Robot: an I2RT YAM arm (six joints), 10 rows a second.
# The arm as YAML. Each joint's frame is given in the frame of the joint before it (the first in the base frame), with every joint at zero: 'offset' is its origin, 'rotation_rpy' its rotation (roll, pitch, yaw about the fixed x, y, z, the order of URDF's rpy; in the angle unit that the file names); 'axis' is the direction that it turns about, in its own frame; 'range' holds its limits. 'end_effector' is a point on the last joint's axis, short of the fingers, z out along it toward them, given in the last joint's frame.
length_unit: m
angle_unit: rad
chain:
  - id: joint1
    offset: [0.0, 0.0, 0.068]
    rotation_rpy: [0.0, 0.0, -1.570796]
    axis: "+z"
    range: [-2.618, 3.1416]
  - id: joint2
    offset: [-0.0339, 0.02, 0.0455]
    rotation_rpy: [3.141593, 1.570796, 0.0]
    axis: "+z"
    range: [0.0, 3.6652]
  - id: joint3
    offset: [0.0, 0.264, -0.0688]
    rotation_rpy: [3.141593, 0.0, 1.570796]
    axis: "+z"
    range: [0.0, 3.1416]
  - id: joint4
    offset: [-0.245, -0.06, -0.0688]
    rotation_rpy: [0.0, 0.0, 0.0]
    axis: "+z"
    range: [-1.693, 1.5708]
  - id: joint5
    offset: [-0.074, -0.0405, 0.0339]
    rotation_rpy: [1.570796, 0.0, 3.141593]
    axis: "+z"
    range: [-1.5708, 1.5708]
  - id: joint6
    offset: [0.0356, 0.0, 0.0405]
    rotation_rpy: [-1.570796, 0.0, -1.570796]
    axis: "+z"
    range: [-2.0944, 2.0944]
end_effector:
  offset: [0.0, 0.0, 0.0]
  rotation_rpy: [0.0, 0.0, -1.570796]
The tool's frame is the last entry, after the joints.
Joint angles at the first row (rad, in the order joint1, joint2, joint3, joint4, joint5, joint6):
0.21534, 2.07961, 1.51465, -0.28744, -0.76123, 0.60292
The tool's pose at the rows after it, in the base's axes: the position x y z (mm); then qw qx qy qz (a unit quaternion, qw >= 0):
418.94, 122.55, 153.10, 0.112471, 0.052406, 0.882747, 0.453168
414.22, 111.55, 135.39, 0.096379, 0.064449, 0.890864, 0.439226
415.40, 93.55, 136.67, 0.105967, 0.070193, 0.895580, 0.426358
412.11, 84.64, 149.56, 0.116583, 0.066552, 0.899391, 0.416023
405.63, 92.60, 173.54, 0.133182, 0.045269, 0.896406, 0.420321
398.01, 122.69, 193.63, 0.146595, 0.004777, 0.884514, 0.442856
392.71, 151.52, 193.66, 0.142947, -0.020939, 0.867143, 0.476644
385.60, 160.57, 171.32, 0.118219, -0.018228, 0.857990, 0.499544
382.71, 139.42, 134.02, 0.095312, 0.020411, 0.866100, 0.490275
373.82, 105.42, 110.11, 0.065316, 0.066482, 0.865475, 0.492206
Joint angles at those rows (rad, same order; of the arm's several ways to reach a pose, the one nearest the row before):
0.22641, 2.08648, 1.39295, -0.24090, -0.79366, 0.61933
0.20429, 2.10363, 1.35899, -0.25845, -0.78641, 0.58958
0.16309, 2.09487, 1.35861, -0.29466, -0.77306, 0.54381
0.14440, 2.05596, 1.35861, -0.34274, -0.75742, 0.50756
0.16574, 1.99304, 1.35865, -0.36222, -0.75552, 0.49991
0.23938, 1.94952, 1.35824, -0.31606, -0.77153, 0.52816
0.30689, 1.95298, 1.33689, -0.20619, -0.81083, 0.59261
0.33017, 1.97816, 1.26747, -0.09517, -0.85584, 0.65061
0.28287, 2.02545, 1.18848, -0.04366, -0.86347, 0.65824
0.20238, 2.03651, 1.10913, -0.04672, -0.91115, 0.65481

